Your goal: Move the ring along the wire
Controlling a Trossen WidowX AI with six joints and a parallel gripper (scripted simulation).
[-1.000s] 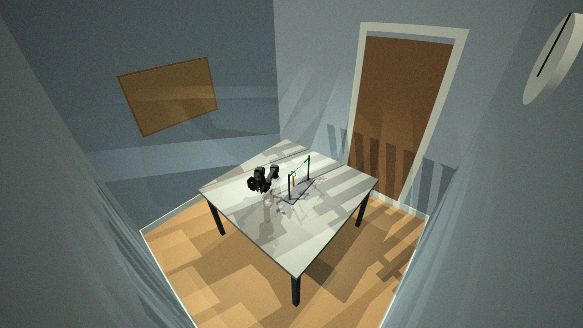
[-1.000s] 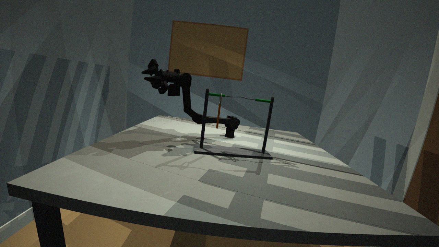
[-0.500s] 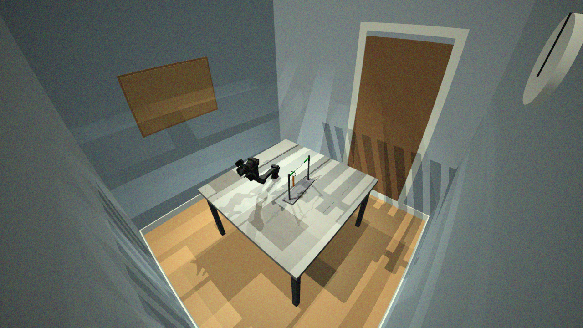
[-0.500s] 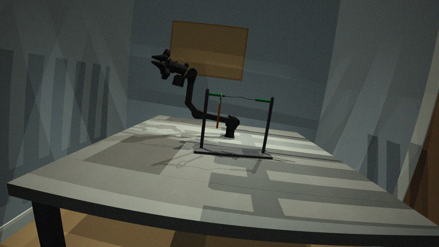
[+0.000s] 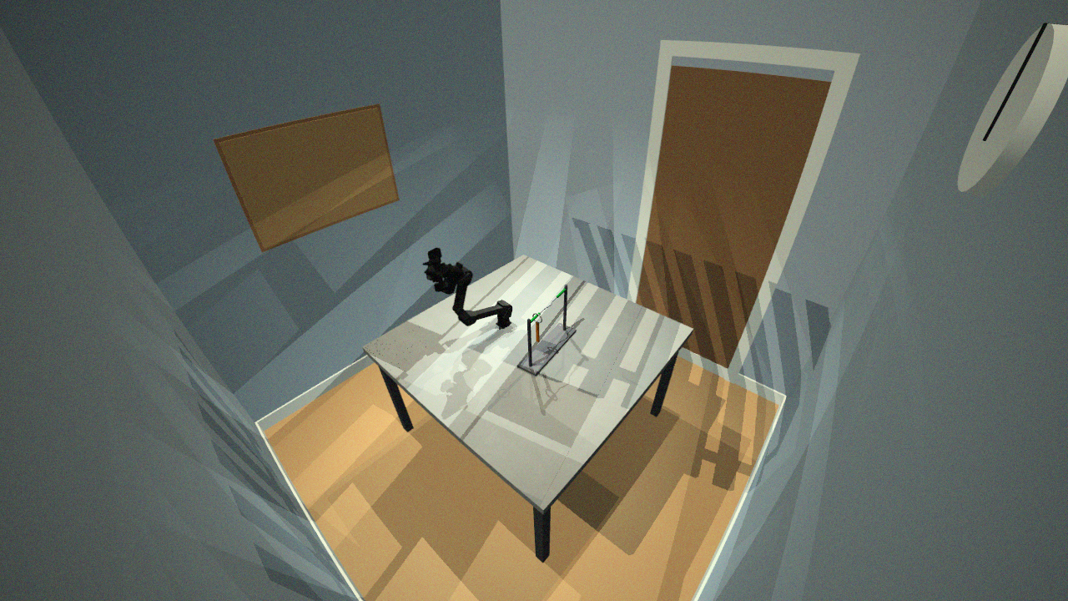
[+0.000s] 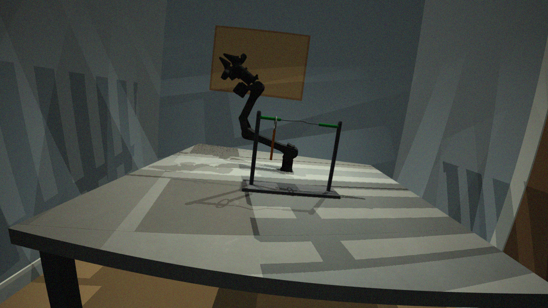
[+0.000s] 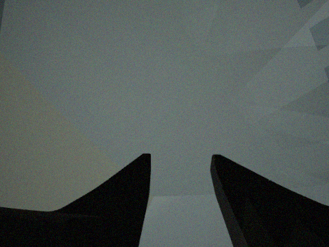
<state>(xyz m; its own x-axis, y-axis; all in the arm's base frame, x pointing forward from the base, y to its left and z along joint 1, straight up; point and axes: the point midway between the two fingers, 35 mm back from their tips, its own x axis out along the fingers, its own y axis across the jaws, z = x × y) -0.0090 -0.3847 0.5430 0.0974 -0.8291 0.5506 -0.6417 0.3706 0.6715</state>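
The ring with orange handle lies 340 mm ahead of my gripper tip, 330 mm to the left of it and 340 mm below it.
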